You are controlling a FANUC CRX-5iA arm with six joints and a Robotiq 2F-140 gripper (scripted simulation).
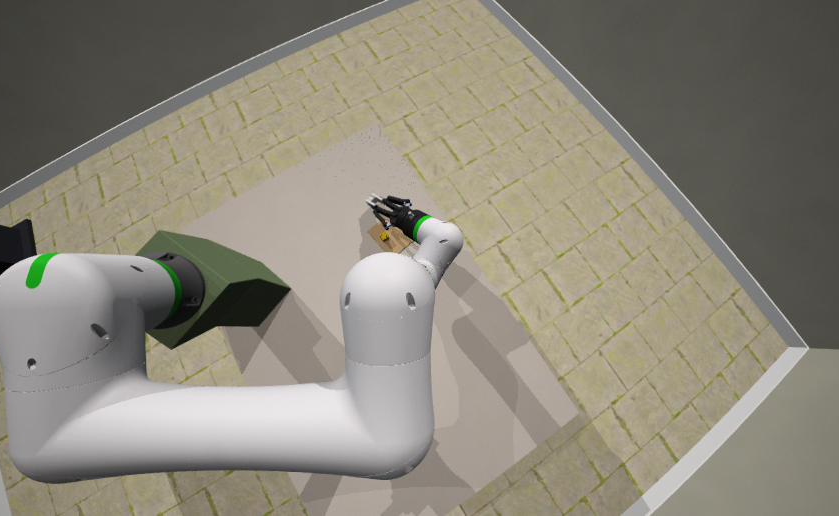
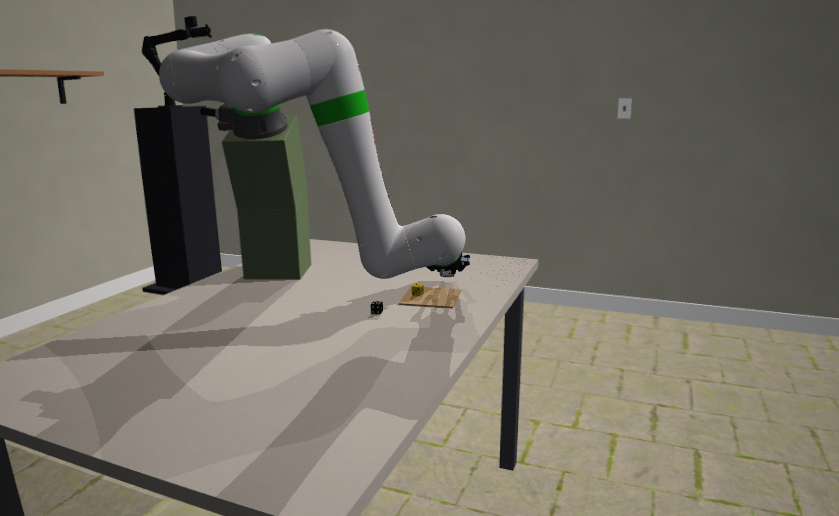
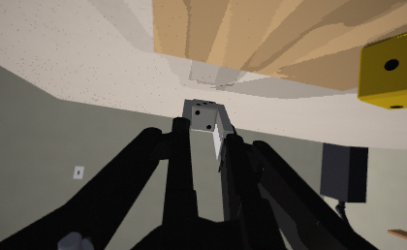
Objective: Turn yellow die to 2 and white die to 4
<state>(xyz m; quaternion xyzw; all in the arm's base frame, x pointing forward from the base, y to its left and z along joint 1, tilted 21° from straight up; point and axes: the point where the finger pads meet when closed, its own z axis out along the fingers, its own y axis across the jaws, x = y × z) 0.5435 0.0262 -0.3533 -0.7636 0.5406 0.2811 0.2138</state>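
My gripper is now 12 cm to the left of the tan mat and 4 cm above it. Also, from my hand: white die (2 cm to the left, 1 cm below, 1 cm behind); then black die (28 cm to the right, 8 cm behind, 3 cm below); then yellow die (12 cm to the right, 4 cm behind, 2 cm below).
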